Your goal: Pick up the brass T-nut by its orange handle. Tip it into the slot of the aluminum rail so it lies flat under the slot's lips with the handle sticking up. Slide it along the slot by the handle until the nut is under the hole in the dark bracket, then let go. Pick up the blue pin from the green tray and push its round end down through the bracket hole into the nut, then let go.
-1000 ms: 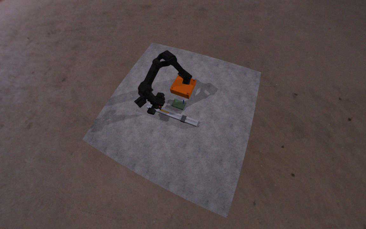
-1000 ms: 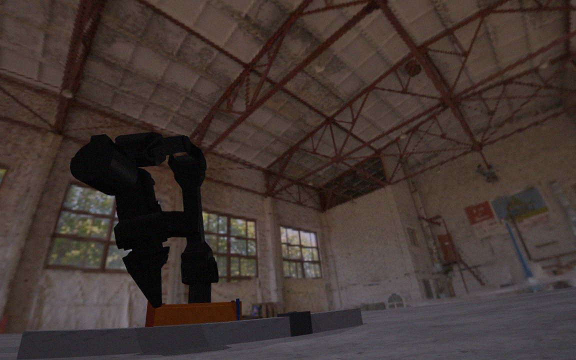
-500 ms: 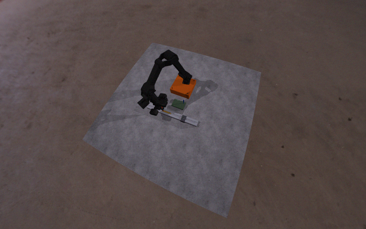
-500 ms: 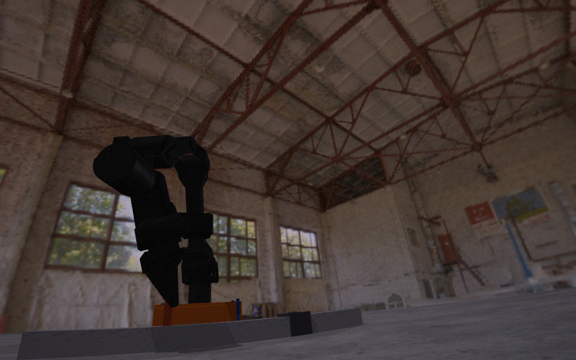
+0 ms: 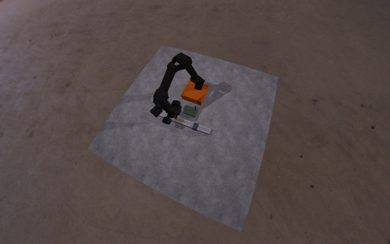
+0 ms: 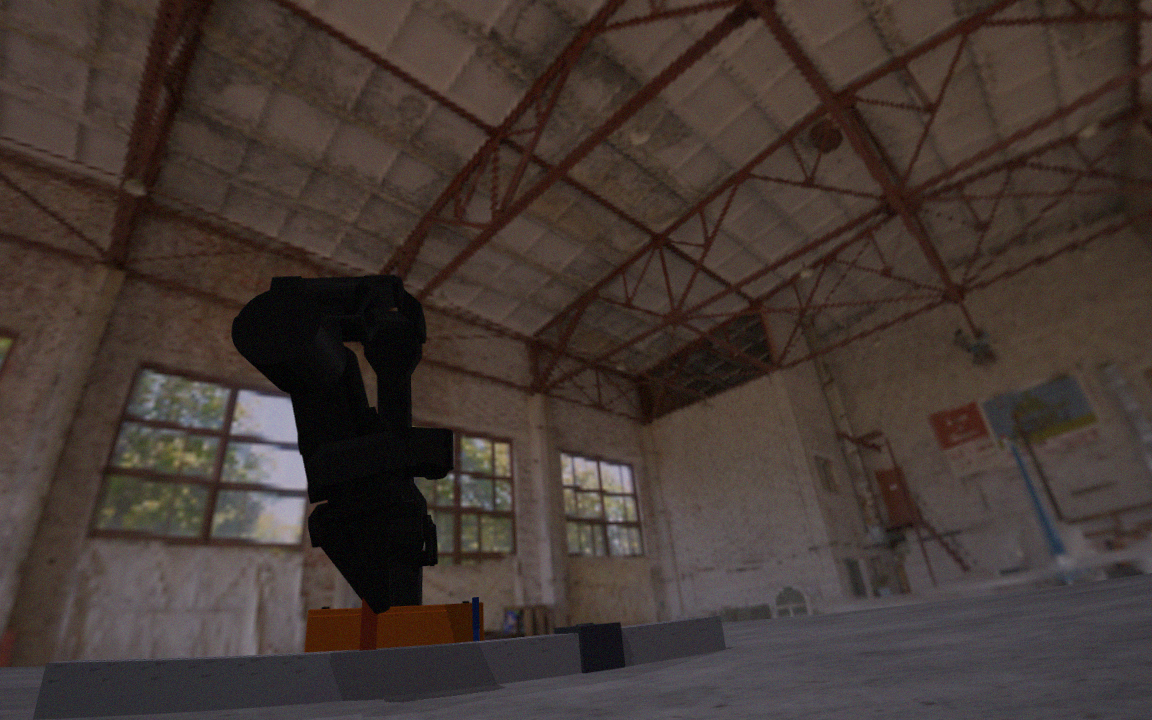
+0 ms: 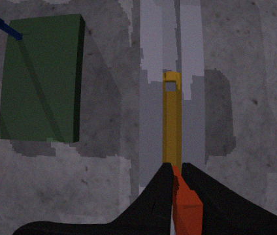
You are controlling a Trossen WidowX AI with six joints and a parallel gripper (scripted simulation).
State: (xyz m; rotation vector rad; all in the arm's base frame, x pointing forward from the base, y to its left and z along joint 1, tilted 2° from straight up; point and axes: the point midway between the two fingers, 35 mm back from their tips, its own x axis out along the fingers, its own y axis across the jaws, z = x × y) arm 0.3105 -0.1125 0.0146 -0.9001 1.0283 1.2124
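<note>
Right now the blue pin is 11 cm behind my gripper tip, 12 cm to the left of it and 2 cm below it. Also, from my gripper tip: green tray: 11 cm behind, 10 cm to the left, 4 cm below.
</note>
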